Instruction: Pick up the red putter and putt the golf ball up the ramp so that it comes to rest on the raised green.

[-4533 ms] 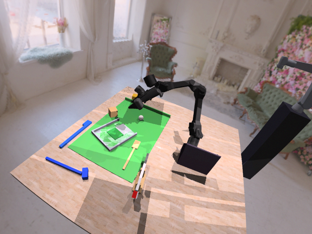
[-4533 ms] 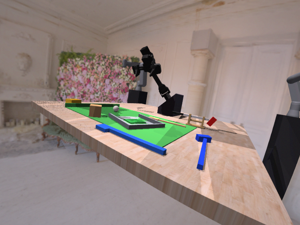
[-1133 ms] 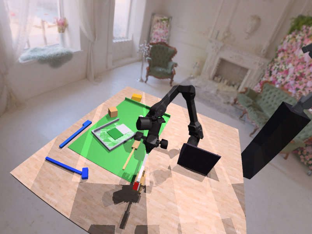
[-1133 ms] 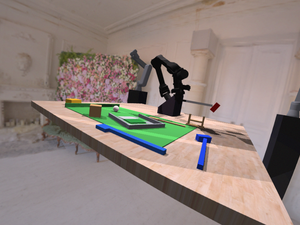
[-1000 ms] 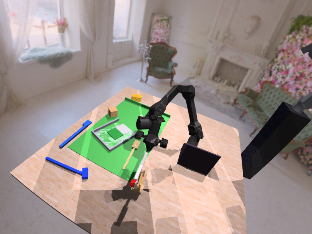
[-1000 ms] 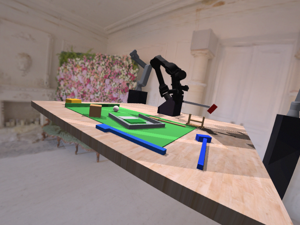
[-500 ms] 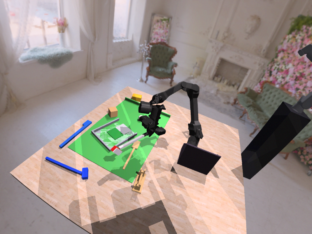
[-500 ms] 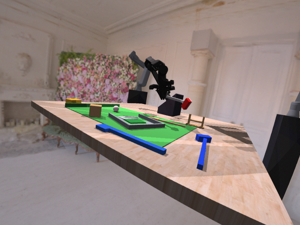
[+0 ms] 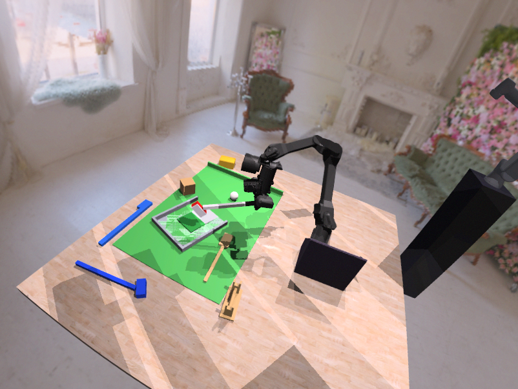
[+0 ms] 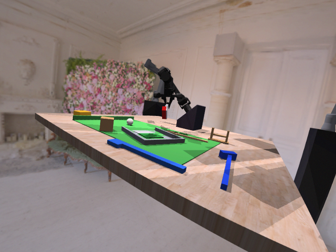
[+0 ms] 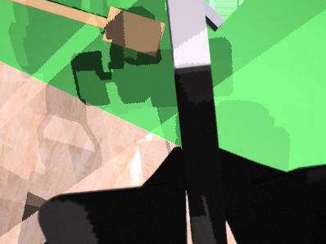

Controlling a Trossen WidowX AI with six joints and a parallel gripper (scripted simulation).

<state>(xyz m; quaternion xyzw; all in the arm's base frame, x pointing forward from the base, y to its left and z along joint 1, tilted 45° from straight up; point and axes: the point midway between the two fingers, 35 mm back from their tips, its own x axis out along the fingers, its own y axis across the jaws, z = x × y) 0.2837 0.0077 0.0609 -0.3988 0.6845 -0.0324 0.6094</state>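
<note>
Right now the red putter is 100 mm ahead of my gripper tip, 60 mm to the left of it and 10 mm above it. From my gripper tip the other things lie so: wooden rack 80 mm behind, 350 mm to the left, 110 mm below; white golf ball 160 mm ahead, 170 mm to the right, 120 mm below.
</note>
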